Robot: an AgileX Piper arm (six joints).
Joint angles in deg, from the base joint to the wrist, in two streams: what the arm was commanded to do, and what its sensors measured. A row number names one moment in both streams.
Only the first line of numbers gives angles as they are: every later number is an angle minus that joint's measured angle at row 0.
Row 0, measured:
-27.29, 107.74, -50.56, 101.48, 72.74, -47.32
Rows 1 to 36, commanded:
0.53, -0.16, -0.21, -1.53, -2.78, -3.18
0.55, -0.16, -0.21, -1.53, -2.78, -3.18
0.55, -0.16, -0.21, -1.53, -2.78, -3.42
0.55, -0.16, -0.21, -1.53, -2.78, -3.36
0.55, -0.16, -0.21, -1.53, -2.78, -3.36
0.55, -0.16, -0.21, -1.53, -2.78, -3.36
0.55, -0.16, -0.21, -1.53, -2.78, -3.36
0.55, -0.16, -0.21, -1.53, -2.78, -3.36
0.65, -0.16, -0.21, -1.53, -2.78, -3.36
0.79, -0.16, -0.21, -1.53, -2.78, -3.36
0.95, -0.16, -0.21, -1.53, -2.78, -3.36
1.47, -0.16, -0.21, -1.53, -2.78, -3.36
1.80, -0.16, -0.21, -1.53, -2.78, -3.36
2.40, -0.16, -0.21, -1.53, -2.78, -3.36
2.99, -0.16, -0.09, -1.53, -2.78, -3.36
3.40, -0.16, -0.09, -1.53, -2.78, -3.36
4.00, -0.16, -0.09, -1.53, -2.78, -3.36
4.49, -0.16, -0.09, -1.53, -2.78, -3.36
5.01, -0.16, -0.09, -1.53, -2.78, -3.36
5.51, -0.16, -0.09, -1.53, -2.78, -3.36
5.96, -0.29, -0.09, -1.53, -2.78, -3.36
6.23, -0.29, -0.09, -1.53, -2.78, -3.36
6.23, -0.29, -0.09, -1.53, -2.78, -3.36
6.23, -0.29, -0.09, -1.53, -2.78, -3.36
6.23, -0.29, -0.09, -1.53, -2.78, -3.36
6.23, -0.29, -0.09, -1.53, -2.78, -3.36
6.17, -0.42, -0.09, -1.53, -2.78, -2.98
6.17, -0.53, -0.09, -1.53, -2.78, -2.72
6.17, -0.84, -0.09, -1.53, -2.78, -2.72
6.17, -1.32, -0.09, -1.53, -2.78, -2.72
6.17, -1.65, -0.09, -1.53, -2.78, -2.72
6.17, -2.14, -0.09, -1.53, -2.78, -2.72
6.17, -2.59, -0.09, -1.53, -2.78, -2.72
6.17, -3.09, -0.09, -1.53, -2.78, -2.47
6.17, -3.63, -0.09, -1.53, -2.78, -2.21
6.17, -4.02, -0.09, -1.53, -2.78, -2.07
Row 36, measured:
6.60, -2.66, 0.00, 0.09, 0.42, 0.49
